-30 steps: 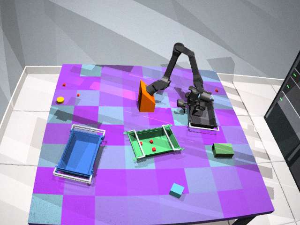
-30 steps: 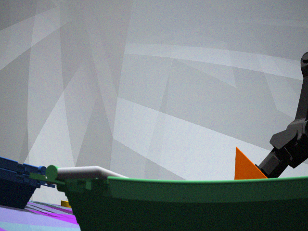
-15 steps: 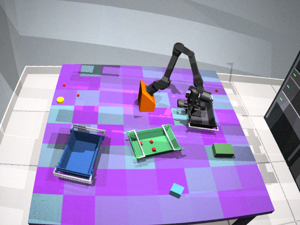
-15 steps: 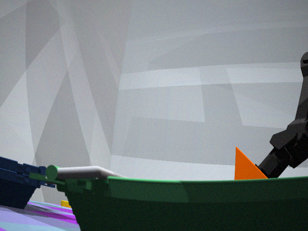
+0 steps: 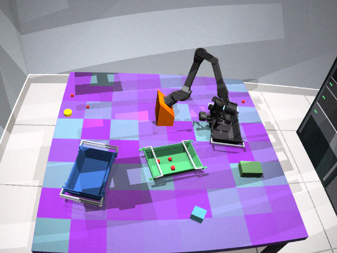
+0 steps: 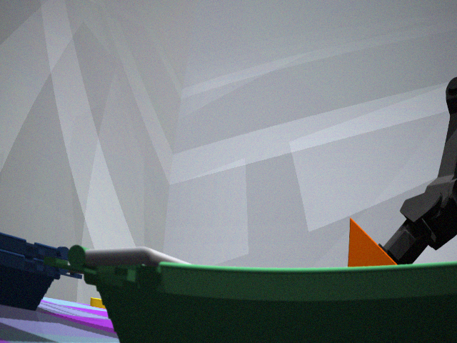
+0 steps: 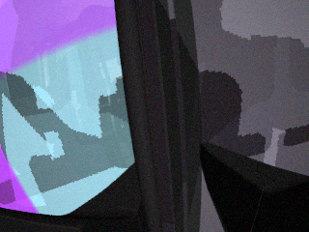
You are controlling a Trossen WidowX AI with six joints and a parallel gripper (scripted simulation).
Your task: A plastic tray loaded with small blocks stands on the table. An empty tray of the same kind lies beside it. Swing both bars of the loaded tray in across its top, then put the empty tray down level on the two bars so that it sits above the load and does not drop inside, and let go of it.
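The black tray is 1 cm ahead of my gripper tip, 7 cm to the left of it and 3 cm above it. Also, from my gripper tip: yellow disc: 12 cm behind, 86 cm to the right; then green block: 32 cm ahead, 15 cm to the left, 1 cm above; then blue-green block: 57 cm ahead, 20 cm to the right, 1 cm above.
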